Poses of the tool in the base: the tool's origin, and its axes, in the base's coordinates. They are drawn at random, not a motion.
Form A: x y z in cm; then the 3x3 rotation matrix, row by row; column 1 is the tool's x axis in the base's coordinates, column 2 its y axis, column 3 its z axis. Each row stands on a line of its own.
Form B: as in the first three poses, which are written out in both.
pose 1, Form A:
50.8, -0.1, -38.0
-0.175, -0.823, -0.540
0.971, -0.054, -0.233
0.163, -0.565, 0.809
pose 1, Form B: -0.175, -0.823, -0.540, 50.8; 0.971, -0.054, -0.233, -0.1; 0.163, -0.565, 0.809, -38.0; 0, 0, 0, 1
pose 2, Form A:
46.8, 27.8, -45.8
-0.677, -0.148, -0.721
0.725, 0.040, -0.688
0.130, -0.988, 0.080
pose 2, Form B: -0.677, -0.148, -0.721, 46.8; 0.725, 0.040, -0.688, 27.8; 0.130, -0.988, 0.080, -45.8; 0, 0, 0, 1
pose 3, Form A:
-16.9, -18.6, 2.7
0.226, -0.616, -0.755
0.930, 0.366, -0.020
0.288, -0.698, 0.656
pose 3, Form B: 0.226, -0.616, -0.755, -16.9; 0.930, 0.366, -0.020, -18.6; 0.288, -0.698, 0.656, 2.7; 0, 0, 0, 1
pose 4, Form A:
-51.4, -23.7, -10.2
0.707, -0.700, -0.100
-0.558, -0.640, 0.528
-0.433, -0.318, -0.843
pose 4, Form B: 0.707, -0.700, -0.100, -51.4; -0.558, -0.640, 0.528, -23.7; -0.433, -0.318, -0.843, -10.2; 0, 0, 0, 1
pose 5, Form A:
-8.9, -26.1, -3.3
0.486, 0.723, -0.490
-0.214, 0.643, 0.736
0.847, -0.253, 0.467
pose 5, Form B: 0.486, 0.723, -0.490, -8.9; -0.214, 0.643, 0.736, -26.1; 0.847, -0.253, 0.467, -3.3; 0, 0, 0, 1
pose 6, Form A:
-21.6, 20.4, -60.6
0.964, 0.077, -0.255
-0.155, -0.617, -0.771
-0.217, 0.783, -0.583
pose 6, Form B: 0.964, 0.077, -0.255, -21.6; -0.155, -0.617, -0.771, 20.4; -0.217, 0.783, -0.583, -60.6; 0, 0, 0, 1
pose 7, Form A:
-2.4, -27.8, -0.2
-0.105, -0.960, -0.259
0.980, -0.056, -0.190
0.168, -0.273, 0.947
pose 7, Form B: -0.105, -0.960, -0.259, -2.4; 0.980, -0.056, -0.190, -27.8; 0.168, -0.273, 0.947, -0.2; 0, 0, 0, 1
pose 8, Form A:
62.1, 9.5, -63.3
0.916, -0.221, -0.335
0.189, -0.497, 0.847
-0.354, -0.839, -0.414
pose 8, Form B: 0.916, -0.221, -0.335, 62.1; 0.189, -0.497, 0.847, 9.5; -0.354, -0.839, -0.414, -63.3; 0, 0, 0, 1
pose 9, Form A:
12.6, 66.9, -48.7
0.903, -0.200, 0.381
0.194, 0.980, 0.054
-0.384, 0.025, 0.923
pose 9, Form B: 0.903, -0.200, 0.381, 12.6; 0.194, 0.980, 0.054, 66.9; -0.384, 0.025, 0.923, -48.7; 0, 0, 0, 1
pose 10, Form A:
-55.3, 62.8, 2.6
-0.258, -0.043, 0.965
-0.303, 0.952, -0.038
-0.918, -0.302, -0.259
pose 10, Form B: -0.258, -0.043, 0.965, -55.3; -0.303, 0.952, -0.038, 62.8; -0.918, -0.302, -0.259, 2.6; 0, 0, 0, 1
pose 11, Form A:
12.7, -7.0, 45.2
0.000, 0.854, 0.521
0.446, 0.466, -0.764
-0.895, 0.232, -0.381
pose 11, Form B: 0.000, 0.854, 0.521, 12.7; 0.446, 0.466, -0.764, -7.0; -0.895, 0.232, -0.381, 45.2; 0, 0, 0, 1
